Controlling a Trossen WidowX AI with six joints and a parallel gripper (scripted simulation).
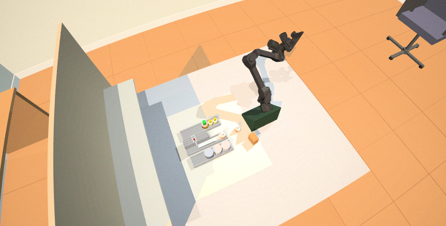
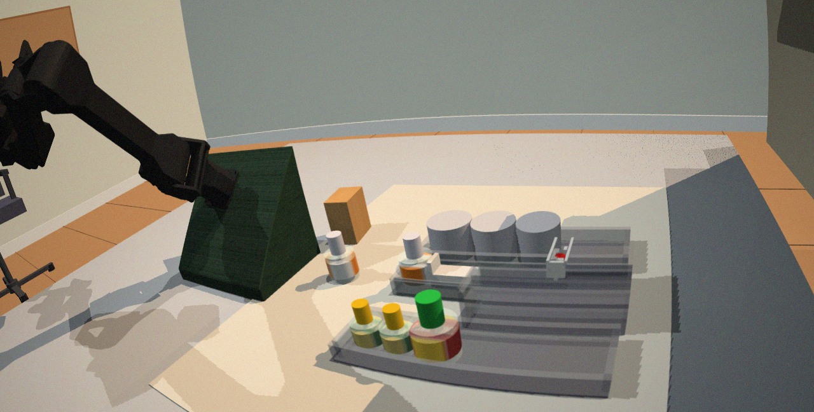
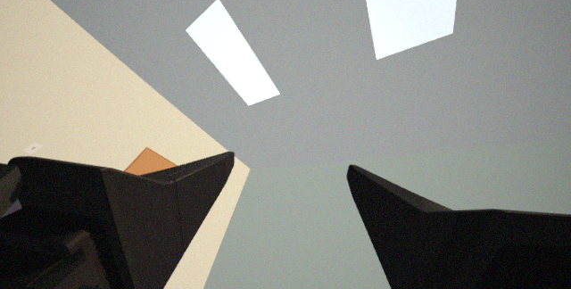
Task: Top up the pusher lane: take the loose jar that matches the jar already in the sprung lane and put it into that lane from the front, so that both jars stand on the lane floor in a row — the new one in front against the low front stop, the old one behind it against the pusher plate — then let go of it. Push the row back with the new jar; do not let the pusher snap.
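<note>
My gripper tip is 76 cm short of the pusher plate, 44 cm above it and 21 cm to the right of it. From my gripper tip the other things lie so: sprung lane: 80 cm ahead, 47 cm below, 22 cm to the left.
</note>
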